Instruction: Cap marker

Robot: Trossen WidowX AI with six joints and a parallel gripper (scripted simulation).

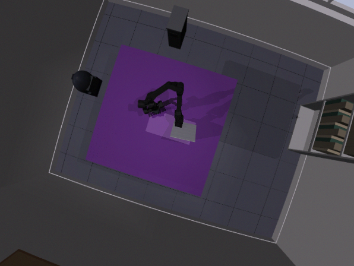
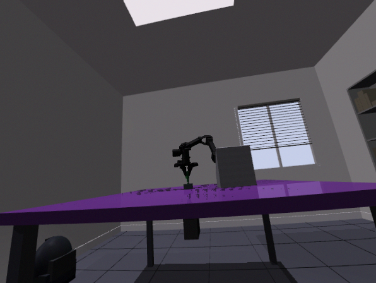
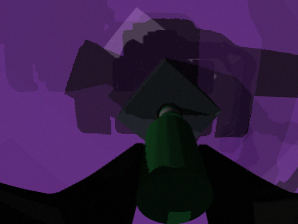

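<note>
My gripper tip is now 20 mm above the green marker. The rest, counted from my gripper tip: green cap (10 mm above); then dark holder block (70 mm below).
</note>
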